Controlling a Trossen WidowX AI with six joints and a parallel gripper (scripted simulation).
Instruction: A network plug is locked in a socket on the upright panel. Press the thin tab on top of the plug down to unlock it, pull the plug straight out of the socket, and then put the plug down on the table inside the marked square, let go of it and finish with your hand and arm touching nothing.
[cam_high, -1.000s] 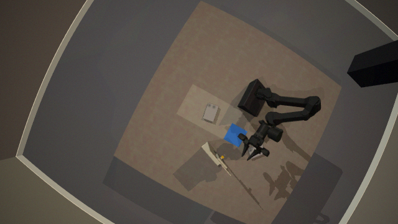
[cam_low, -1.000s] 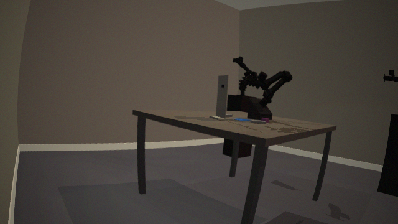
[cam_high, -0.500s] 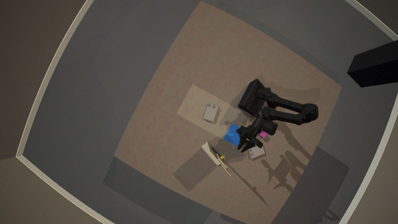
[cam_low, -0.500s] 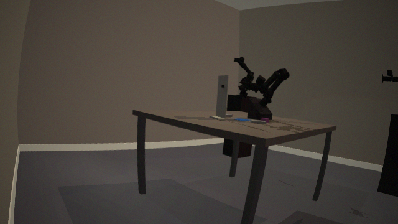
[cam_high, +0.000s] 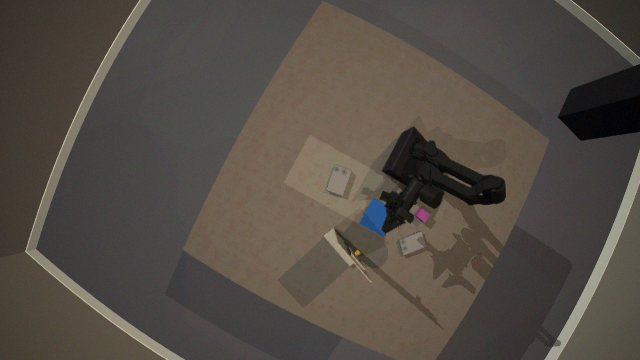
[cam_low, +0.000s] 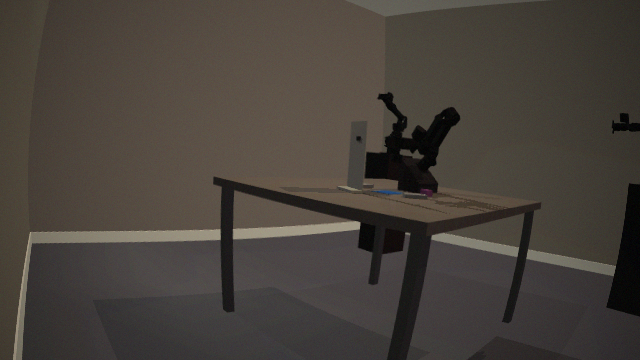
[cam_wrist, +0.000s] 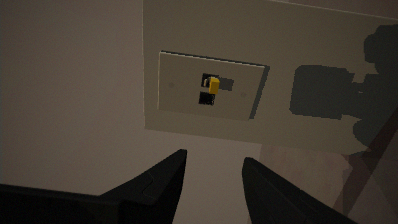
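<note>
My gripper tip is 120 mm short of the network plug and 30 mm to the left of it. Also, from my gripper tip: upright white panel 140 mm ahead, 90 mm below, 30 mm to the right; then blue marked square 230 mm below, 30 mm behind, 10 mm to the left.
</note>
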